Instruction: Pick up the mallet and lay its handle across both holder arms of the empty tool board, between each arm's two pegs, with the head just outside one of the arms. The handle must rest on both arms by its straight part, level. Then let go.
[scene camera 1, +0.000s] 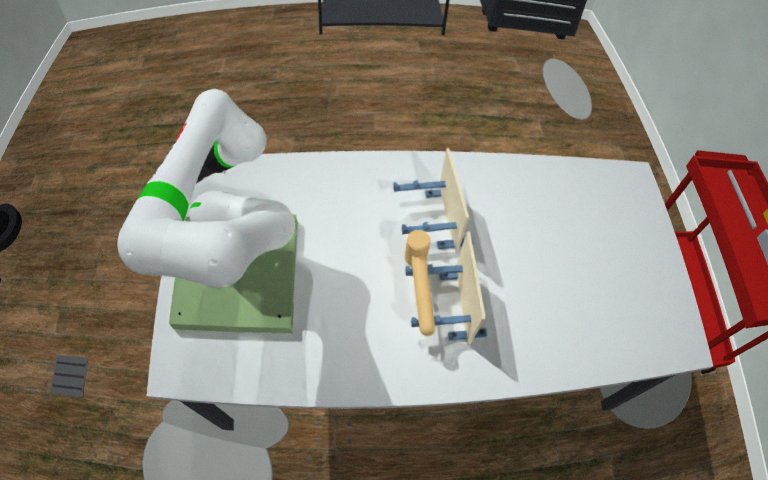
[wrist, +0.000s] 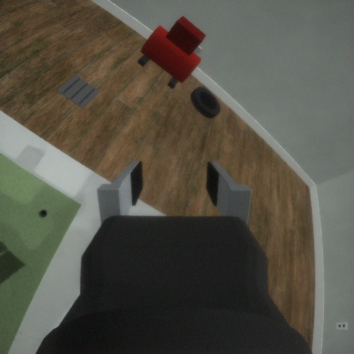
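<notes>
A wooden mallet (scene camera 1: 422, 294) lies with its handle across both blue arms of the near tool board (scene camera 1: 471, 288). The handle appears to pass between the pegs and looks about level. Its head (scene camera 1: 417, 243) is just outside this board's farther arm (scene camera 1: 453, 270), on the side toward the other board. The handle end reaches a little past the nearer arm (scene camera 1: 457, 319). The far tool board (scene camera 1: 454, 198) has two bare blue arms, one at the back (scene camera 1: 433, 185) and one (scene camera 1: 444, 226) close to the mallet head. My gripper (wrist: 174, 174) is open and empty in the wrist view, well away from the mallet; the arm hides it in the scene view.
The white robot arm (scene camera 1: 169, 243) is folded over its green base plate (scene camera 1: 226, 316) (wrist: 50, 235) at the left of the white table (scene camera 1: 577, 254). The boards stand upright near the table's middle. A red cart (scene camera 1: 730, 243) stands beyond the right edge.
</notes>
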